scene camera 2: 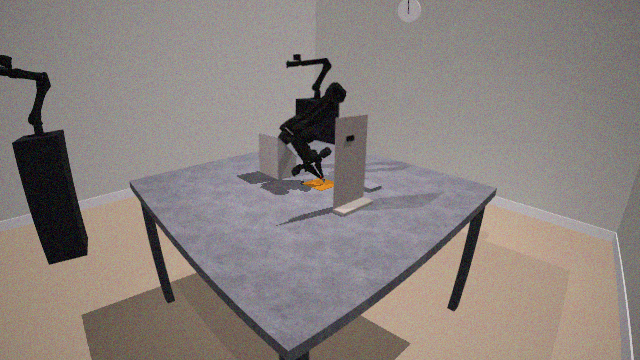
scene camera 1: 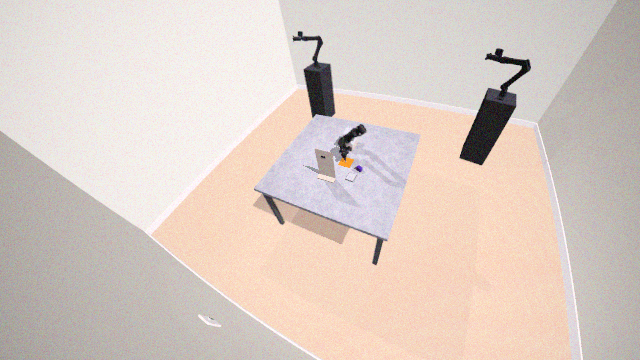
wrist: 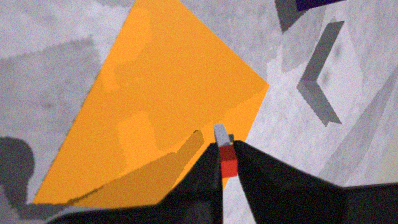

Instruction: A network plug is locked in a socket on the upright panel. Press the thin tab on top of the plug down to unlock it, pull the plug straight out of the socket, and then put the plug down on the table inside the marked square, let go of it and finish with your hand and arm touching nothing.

Labels:
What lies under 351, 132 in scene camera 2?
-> An upright panel.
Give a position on a network plug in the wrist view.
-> At 228, 157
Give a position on an orange marked square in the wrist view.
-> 149, 116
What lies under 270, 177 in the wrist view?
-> My gripper.

